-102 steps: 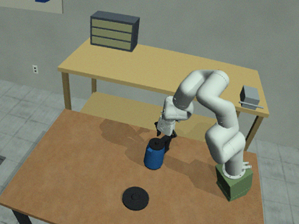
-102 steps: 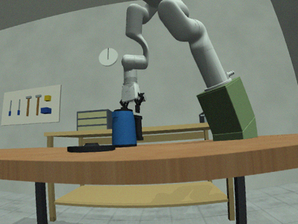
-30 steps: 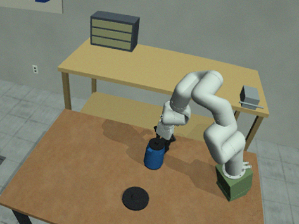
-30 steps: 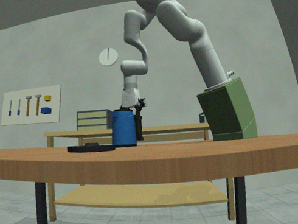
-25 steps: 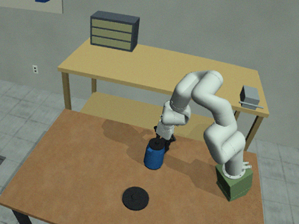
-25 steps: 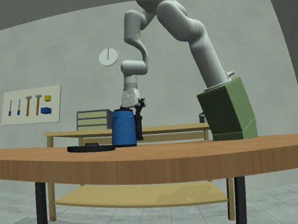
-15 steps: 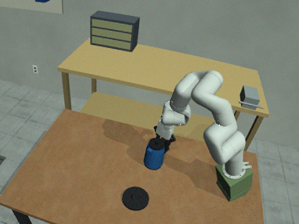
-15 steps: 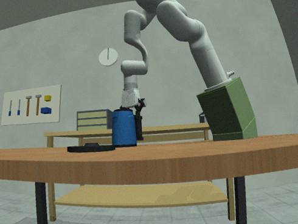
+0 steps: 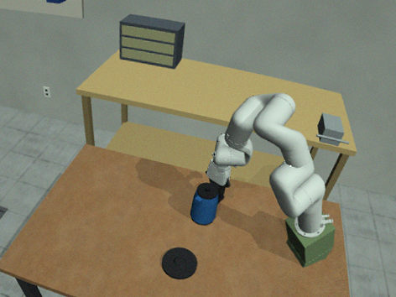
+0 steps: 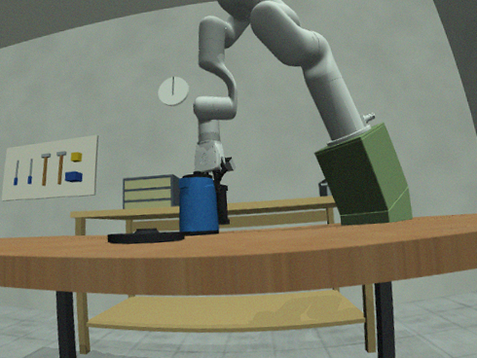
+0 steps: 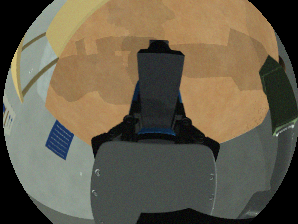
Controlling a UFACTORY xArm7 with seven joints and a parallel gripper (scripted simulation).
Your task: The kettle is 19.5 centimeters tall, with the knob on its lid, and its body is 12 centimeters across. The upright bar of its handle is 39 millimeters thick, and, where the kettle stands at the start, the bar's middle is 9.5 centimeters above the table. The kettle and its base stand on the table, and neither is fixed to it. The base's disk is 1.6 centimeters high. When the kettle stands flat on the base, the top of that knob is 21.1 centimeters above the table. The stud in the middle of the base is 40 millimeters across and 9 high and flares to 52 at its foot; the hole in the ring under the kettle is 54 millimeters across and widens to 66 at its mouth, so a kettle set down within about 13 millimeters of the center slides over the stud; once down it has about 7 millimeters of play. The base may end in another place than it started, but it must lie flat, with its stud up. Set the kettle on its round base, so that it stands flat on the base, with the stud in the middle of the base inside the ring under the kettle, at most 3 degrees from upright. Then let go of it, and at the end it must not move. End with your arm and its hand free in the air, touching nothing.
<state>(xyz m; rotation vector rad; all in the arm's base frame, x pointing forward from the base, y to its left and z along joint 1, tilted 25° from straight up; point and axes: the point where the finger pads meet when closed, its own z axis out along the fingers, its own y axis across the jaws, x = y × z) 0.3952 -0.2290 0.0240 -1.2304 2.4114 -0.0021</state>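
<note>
My gripper is now 20 mm short of the blue kettle, 30 mm to the right of it and 50 mm above it. Round my hand: round black base (110 mm ahead, 340 mm to the left, 140 mm below).
</note>
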